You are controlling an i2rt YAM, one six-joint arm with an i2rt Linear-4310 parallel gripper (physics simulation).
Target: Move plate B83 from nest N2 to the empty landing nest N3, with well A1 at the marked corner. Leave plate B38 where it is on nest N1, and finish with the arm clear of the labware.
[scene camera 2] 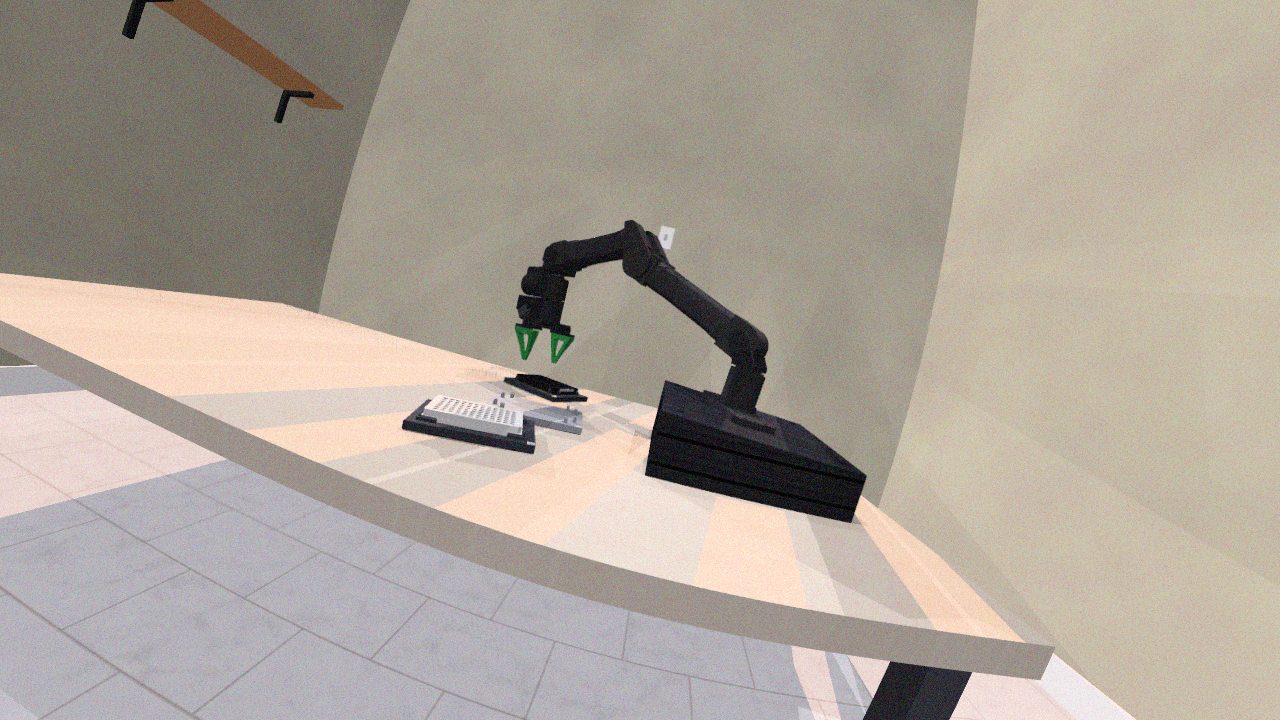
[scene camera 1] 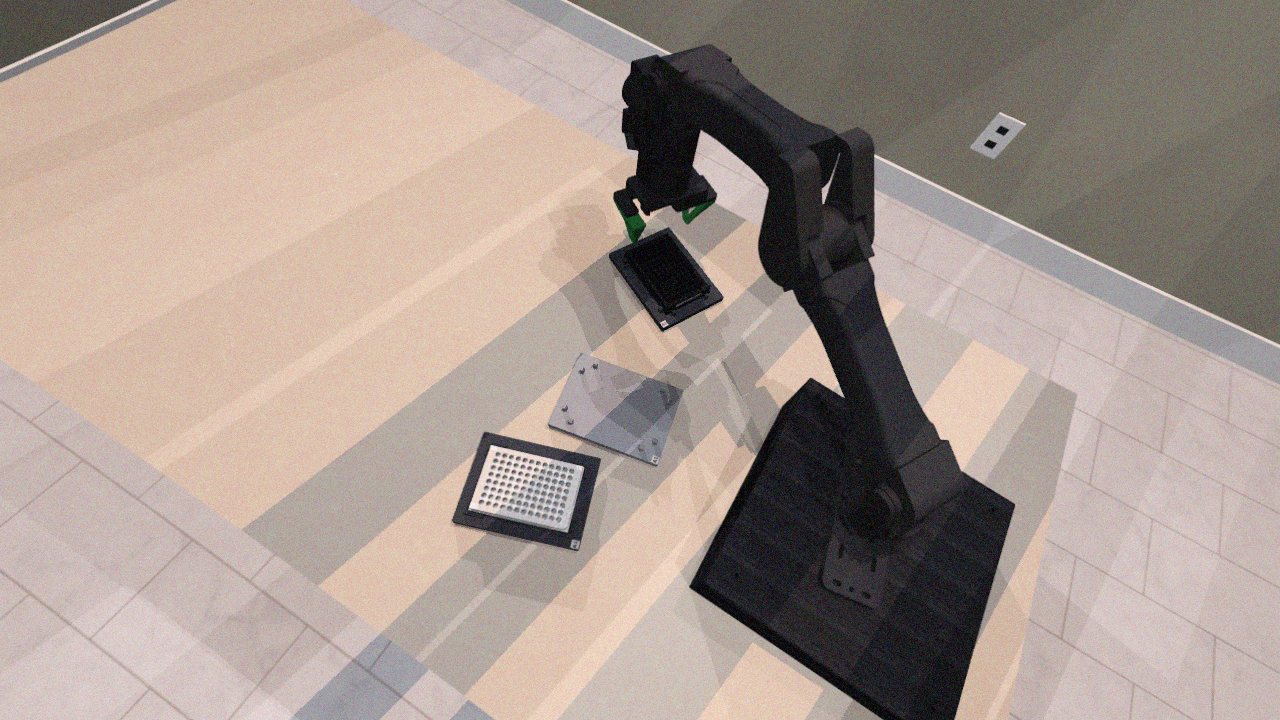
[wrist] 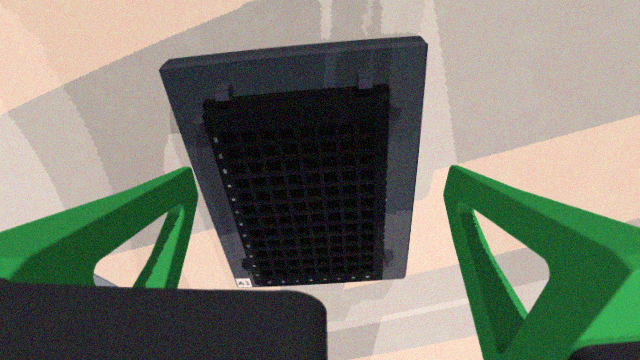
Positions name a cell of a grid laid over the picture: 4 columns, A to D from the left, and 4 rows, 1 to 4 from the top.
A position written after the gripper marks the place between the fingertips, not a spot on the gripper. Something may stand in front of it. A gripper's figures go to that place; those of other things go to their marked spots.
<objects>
The gripper (scene camera 2: B3): 0.98 m from the lens. A plate nest (scene camera 2: B3) is 0.67 m from the lens.
</objects>
